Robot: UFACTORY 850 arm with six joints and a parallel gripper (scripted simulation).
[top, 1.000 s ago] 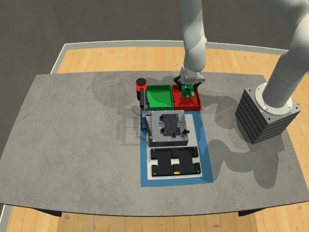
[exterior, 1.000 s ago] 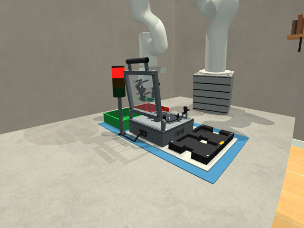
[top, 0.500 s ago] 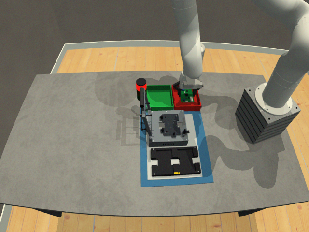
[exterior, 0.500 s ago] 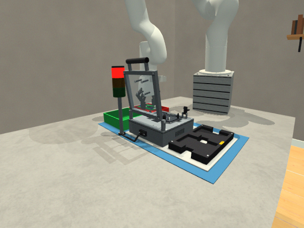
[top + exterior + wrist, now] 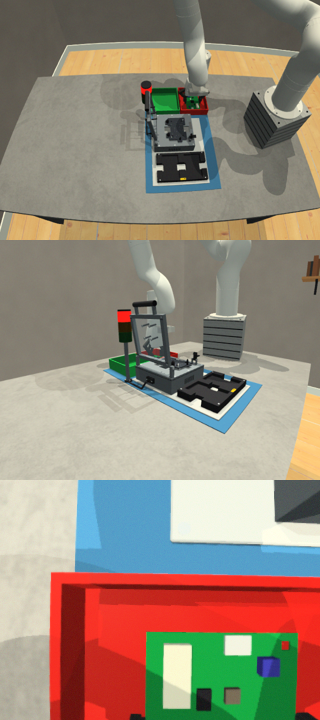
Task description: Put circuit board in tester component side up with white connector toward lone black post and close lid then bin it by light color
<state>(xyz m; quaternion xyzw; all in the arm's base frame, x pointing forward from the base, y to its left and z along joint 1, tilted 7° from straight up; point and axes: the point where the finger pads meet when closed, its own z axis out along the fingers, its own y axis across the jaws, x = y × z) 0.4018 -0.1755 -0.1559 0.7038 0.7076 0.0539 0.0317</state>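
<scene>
Now: the red bin 2 cm below my hand. From my hand the other things lie so: tester bed (11 cm ahead, 21 cm to the left, 4 cm above); green bin (15 cm ahead, 2 cm below); green circuit board (1 cm below).
</scene>
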